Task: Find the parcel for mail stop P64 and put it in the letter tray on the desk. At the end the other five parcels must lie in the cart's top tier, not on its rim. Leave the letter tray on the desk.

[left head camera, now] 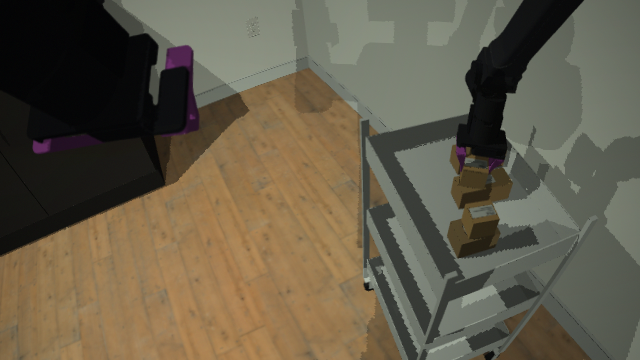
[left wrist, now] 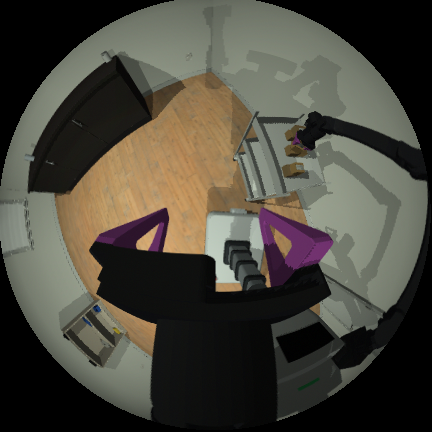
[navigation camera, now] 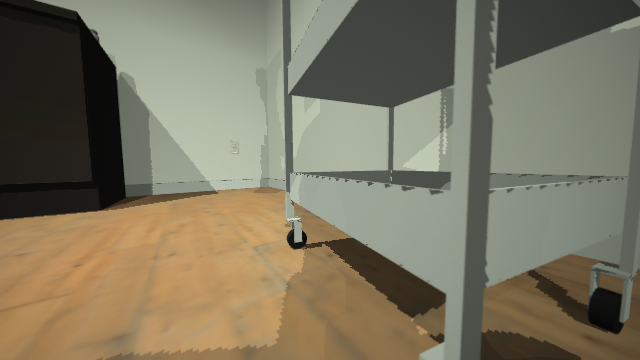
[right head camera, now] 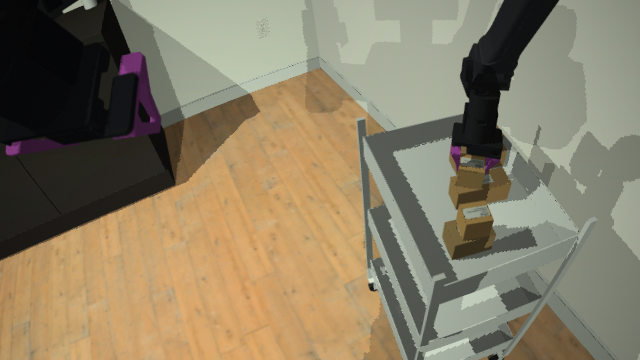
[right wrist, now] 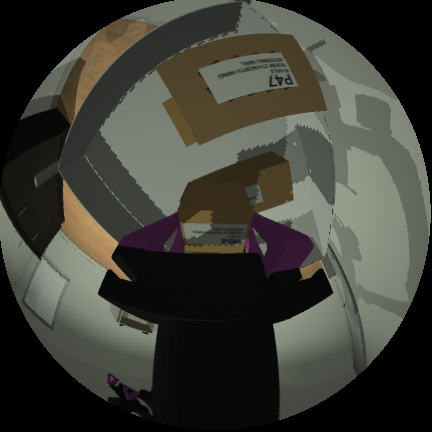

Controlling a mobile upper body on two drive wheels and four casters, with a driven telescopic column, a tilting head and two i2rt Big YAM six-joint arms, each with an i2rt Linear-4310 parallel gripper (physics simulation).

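Places are measured from the left arm's base along level axes (x up, y ahead, z left), in centimetres.
Pixels of known places: left gripper, fingertip midpoint: [left head camera: 148, 129] [left wrist: 213, 212] [right head camera: 116, 132]; right gripper, fingertip midpoint: [left head camera: 473, 171] [left wrist: 296, 145] [right head camera: 470, 171] [right wrist: 214, 212].
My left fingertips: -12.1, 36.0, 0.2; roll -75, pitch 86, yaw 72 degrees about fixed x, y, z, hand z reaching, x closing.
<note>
For each thing: its top centre in the pictures, then the offset to it from my left fingertips, as dx, dy, dz. Level surfaces: height alone.
- small brown parcel at its top centre: [right wrist: 214, 234] [right head camera: 472, 162] [left head camera: 476, 163] [left wrist: 299, 144] -39.7, +36.3, -43.0
- cart's top tier at its surface level: dx -49.9
- larger parcel at its top centre: [right wrist: 220, 262] [right head camera: 470, 228] [left head camera: 475, 227] [left wrist: 293, 169] -44.9, +23.1, -41.4
My right gripper [left head camera: 477, 167] [right head camera: 474, 164] [right wrist: 214, 212] is shut on a small brown parcel [left head camera: 474, 179] [right head camera: 470, 179] [right wrist: 216, 246] above the cart's top tier [left head camera: 417, 165]. Its white label is dim in the right wrist view and seems to read P64. Close under it are two brown parcels [left head camera: 470, 196] [left head camera: 501, 186]; another parcel [left head camera: 454, 159] is partly hidden behind the gripper. Nearer the front, the parcel labelled P47 [left head camera: 482, 227] [right wrist: 240, 116] sits on a larger parcel [left head camera: 465, 246]. My left gripper [left wrist: 213, 212] is open and empty, away from the cart. I cannot make out the letter tray.
The grey cart has raised rims and corner posts [left head camera: 365, 175] [navigation camera: 470, 150] and stands near the wall. A dark cabinet [left wrist: 95, 120] [navigation camera: 45, 110] stands at the left. A small shelved trolley [left wrist: 70, 332] is at the lower left of the left wrist view.
</note>
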